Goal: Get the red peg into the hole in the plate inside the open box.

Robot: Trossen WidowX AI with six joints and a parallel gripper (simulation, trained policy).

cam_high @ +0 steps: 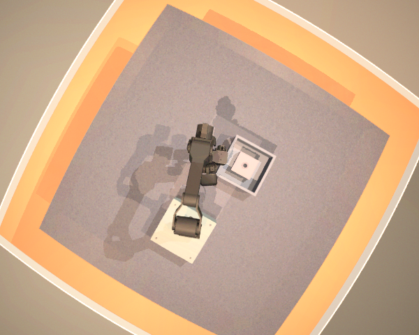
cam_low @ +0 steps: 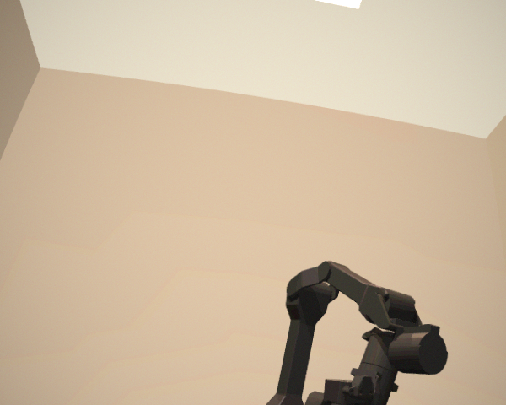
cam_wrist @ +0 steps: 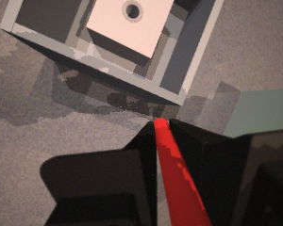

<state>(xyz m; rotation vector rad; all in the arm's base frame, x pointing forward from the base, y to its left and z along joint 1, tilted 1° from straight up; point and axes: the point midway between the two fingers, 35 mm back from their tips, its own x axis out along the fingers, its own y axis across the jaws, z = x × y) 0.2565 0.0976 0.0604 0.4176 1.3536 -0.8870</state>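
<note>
My gripper tip is 80 mm short of the pale plate, 110 mm to the left of it and 90 mm above it. From my gripper tip the other things lie so: red peg (10 mm to the left, 30 mm above); box (80 mm ahead, 110 mm to the right, 110 mm below).
</note>
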